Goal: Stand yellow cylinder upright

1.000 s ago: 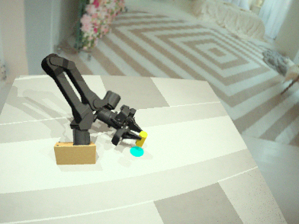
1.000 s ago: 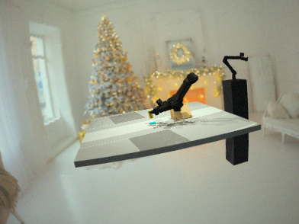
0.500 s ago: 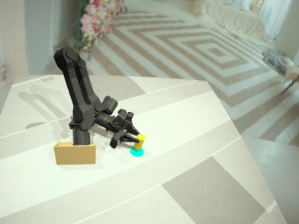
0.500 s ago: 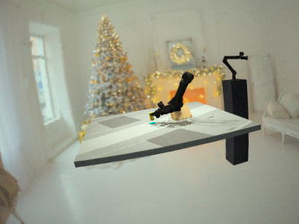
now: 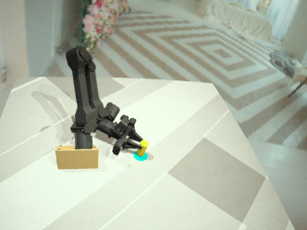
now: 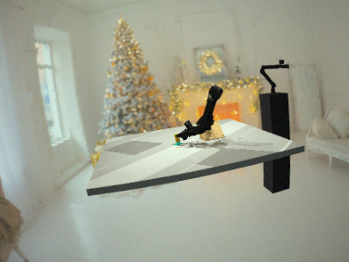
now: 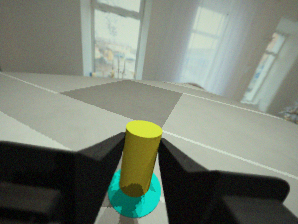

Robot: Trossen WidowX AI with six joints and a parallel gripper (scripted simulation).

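Right now my gripper tip is 2 cm above the yellow tall cylinder. The rest, counted from my gripper tip: cyan circle 7 cm below.
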